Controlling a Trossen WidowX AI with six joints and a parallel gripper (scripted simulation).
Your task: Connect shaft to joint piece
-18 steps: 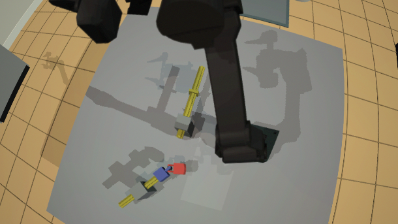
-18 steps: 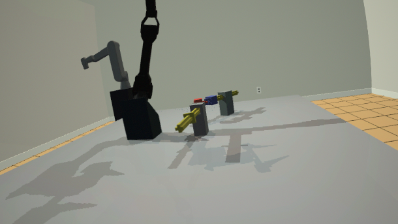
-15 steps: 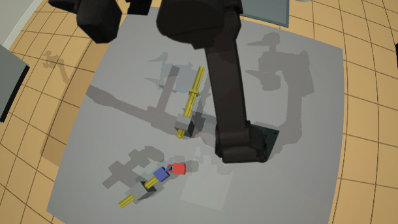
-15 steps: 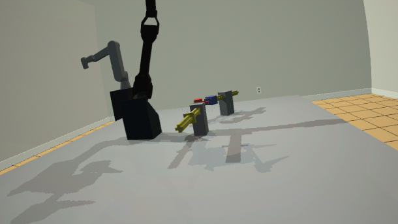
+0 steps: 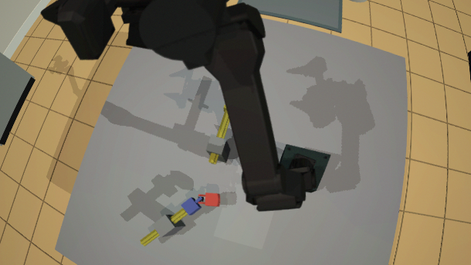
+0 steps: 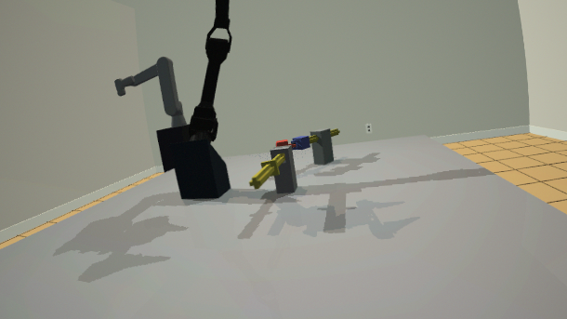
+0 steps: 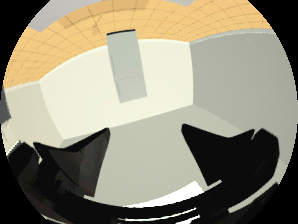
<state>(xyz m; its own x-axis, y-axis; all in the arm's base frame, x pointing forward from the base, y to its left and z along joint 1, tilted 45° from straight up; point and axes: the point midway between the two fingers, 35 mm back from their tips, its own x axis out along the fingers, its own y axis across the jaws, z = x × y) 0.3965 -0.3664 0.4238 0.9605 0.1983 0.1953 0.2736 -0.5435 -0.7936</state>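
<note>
Right now the red joint piece is 64 cm below my gripper tip, 15 cm behind it and 14 cm to the left of it.
</note>
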